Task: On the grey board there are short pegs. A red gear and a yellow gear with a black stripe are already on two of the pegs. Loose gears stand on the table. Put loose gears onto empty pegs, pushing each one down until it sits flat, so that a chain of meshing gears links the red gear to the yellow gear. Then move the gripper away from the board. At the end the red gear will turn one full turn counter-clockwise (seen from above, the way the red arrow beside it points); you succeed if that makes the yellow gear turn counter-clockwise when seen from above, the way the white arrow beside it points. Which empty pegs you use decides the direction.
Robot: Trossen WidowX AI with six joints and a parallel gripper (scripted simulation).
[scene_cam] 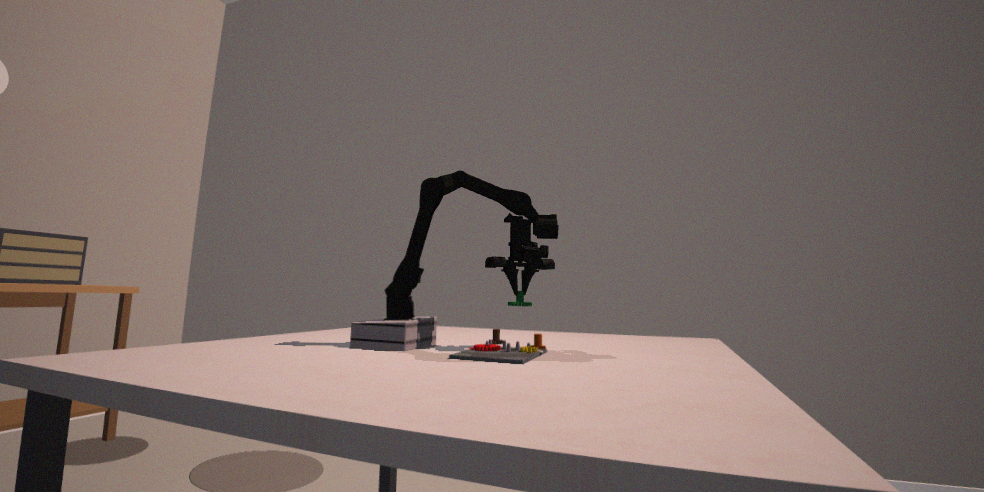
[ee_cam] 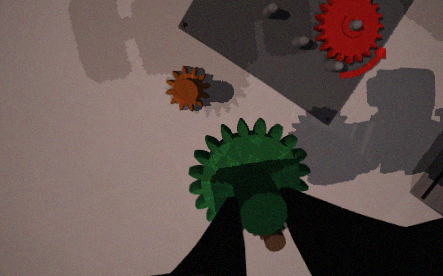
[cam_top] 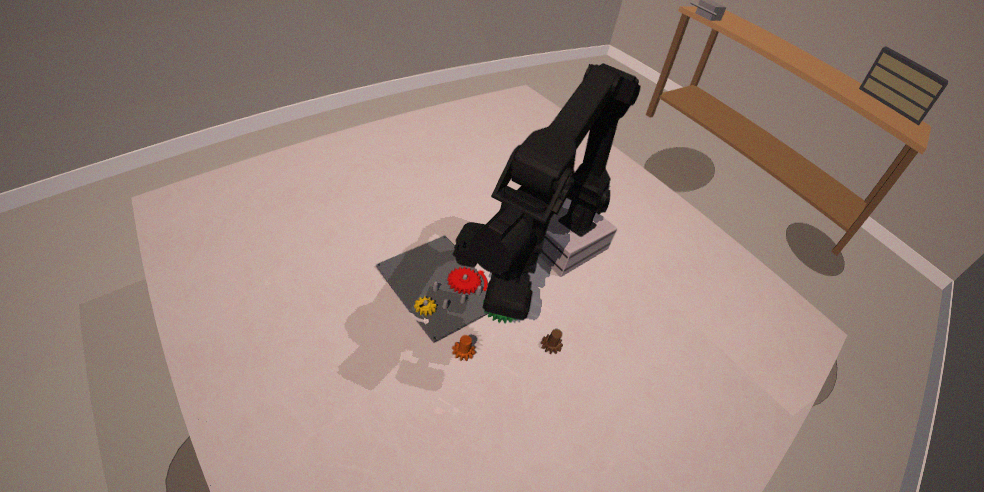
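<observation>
Now: the yellow gear 50 mm ahead of my gripper tip, 130 mm to the right of it and 120 mm below it. From my gripper tip the other things lie so: brown gear (80 mm behind, 80 mm to the left, 120 mm below); green gear (10 mm below); orange gear (50 mm ahead, 20 mm to the right, 120 mm below).
</observation>
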